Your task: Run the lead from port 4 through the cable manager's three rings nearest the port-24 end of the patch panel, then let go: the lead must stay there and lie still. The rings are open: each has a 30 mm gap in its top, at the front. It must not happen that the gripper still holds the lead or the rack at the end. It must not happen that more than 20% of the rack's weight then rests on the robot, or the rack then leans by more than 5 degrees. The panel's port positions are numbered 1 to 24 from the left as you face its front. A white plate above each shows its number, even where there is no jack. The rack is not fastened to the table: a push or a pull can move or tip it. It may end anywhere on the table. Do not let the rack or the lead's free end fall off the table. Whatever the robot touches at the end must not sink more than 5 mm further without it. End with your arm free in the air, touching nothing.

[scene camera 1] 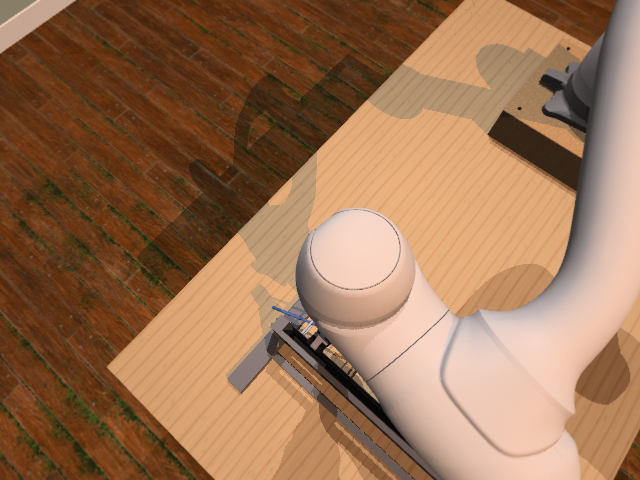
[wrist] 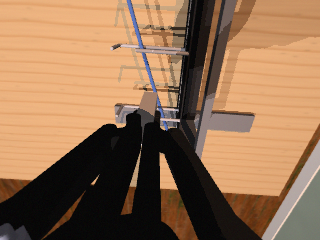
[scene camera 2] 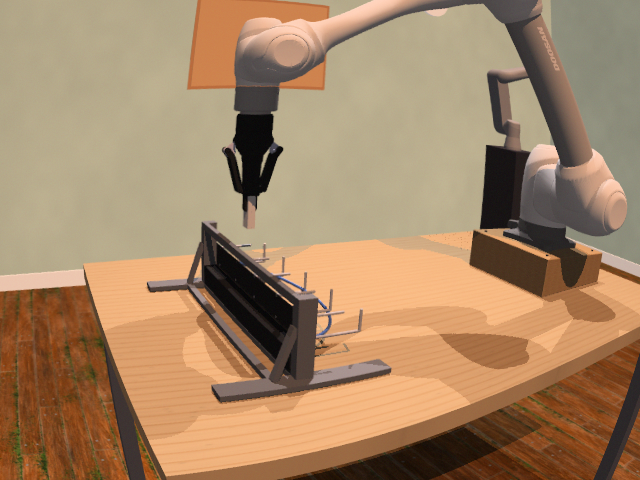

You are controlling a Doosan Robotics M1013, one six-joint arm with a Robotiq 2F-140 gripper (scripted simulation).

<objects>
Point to a patch-panel rack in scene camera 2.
267,319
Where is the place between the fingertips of my gripper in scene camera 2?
248,227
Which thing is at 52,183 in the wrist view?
My gripper.
</objects>
